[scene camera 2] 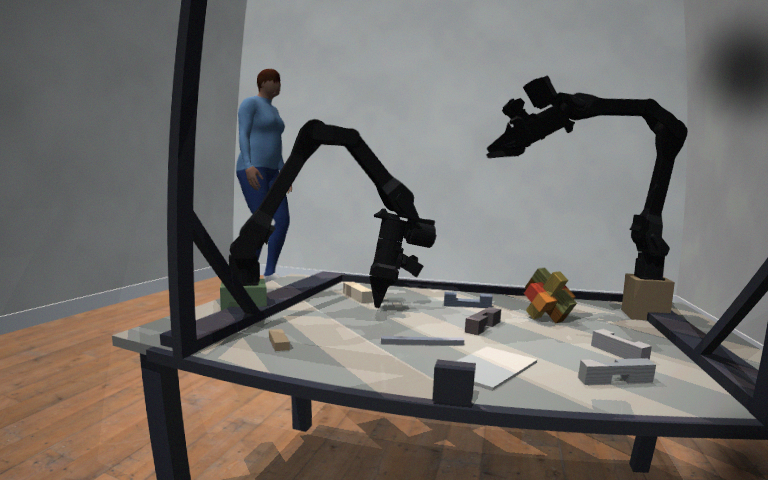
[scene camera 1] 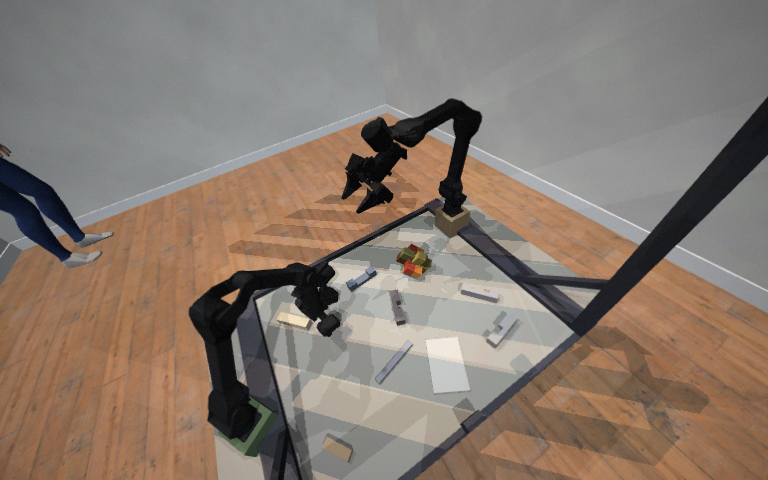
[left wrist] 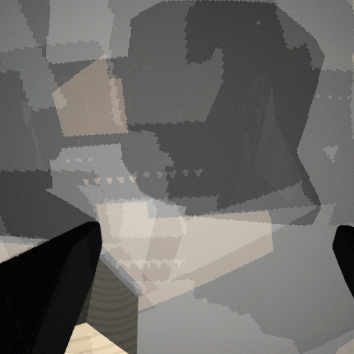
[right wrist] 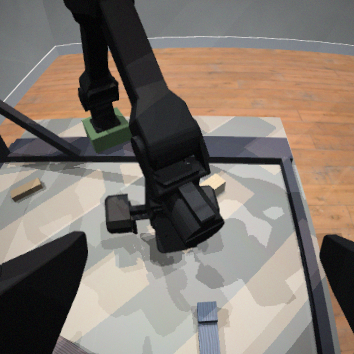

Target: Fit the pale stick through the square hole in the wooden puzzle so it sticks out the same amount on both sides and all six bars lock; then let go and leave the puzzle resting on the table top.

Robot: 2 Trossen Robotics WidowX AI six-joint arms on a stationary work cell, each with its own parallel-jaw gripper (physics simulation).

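The pale stick lies flat near the table's left edge in both scene views. One end shows at the lower left of the left wrist view, and part of it in the right wrist view. The wooden puzzle, a cluster of red, orange and olive bars, rests tilted on the table near the right arm's base; its hole is not clear. My left gripper is open and empty, pointing down low beside the stick. My right gripper is open and empty, high above the back edge.
Loose on the table lie a blue notched bar, a dark notched bar, a thin bar, grey bars, a tan block and a white sheet.
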